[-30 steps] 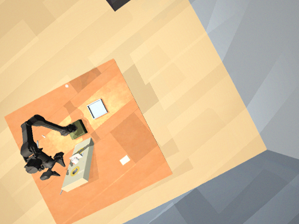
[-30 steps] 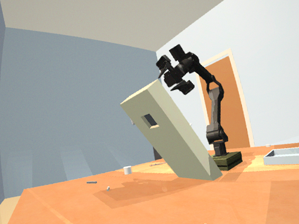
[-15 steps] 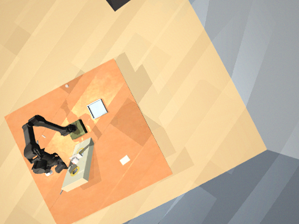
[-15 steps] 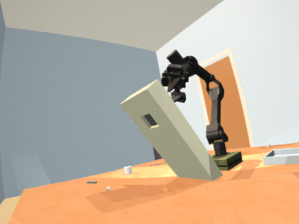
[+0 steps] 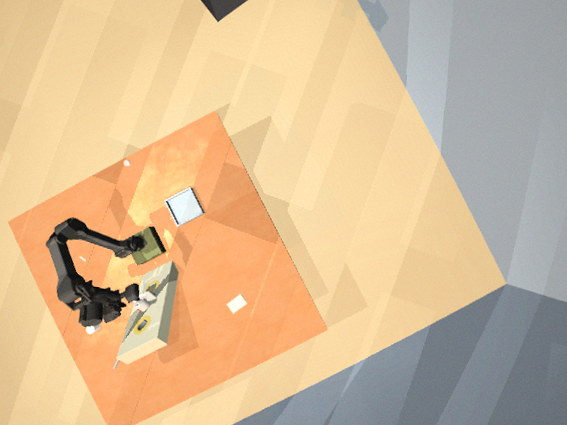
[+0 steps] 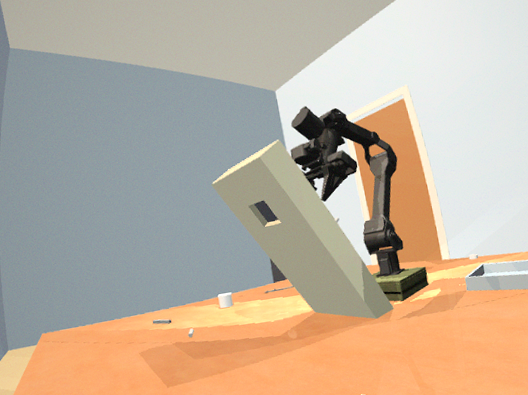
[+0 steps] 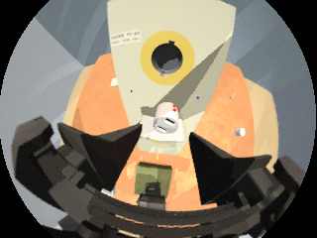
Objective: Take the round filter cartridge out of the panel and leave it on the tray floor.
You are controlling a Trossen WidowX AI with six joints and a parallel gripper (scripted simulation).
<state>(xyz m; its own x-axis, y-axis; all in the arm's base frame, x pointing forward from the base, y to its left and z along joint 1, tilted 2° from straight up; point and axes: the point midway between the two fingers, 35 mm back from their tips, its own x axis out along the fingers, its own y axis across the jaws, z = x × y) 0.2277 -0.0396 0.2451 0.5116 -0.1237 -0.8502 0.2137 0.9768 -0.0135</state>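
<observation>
The round filter cartridge is 20 mm ahead of my gripper tip and 40 mm below it. From my gripper tip the other things lie so: grey tray (260 mm behind, 340 mm to the left, 250 mm below); white flat piece (310 mm ahead, 250 mm to the left, 250 mm below); dark rod (180 mm ahead, 460 mm to the right, 260 mm below).
</observation>
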